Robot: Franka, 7 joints.
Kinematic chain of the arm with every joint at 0, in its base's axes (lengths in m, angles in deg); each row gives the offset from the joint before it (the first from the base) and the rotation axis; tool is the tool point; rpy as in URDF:
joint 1: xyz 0 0 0.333 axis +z
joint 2: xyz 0 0 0 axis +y
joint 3: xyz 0 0 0.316 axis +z
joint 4: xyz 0.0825 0 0 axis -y
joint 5: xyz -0.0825 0 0.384 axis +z
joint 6: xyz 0 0 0 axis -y
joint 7: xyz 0.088 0 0 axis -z
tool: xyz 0 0 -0.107 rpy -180 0 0
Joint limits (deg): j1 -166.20..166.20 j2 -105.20..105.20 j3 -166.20..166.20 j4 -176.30..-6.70 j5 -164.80..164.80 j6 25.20..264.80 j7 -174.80..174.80
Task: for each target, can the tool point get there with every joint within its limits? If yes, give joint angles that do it. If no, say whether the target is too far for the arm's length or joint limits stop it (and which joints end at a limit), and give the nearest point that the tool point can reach.
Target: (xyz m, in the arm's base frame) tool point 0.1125 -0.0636 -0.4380
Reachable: no: joint limits stop it (at a limit: joint 2) | nearest point 0.1331 -0.0752 -0.3445 | short by 0.096 m
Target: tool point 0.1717 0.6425 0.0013
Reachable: yes | joints 54.35 67.21 25.31 -85.60 72.00 149.91 -3.28
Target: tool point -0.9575 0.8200 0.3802
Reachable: no: too far | nearest point -0.6511 0.5576 0.3651 | short by 0.404 m
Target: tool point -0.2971 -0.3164 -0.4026
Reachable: no: joint limits stop it (at a limit: joint 2) | nearest point -0.2864 -0.3050 -0.3433 | short by 0.061 m
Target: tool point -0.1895 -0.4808 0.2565
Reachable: yes | joints -127.44 10.78 15.23 -136.18 -9.78 152.48 -117.28
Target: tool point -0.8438 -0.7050 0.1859
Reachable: no: too far | nearest point -0.6525 -0.5452 0.2192 | short by 0.251 m
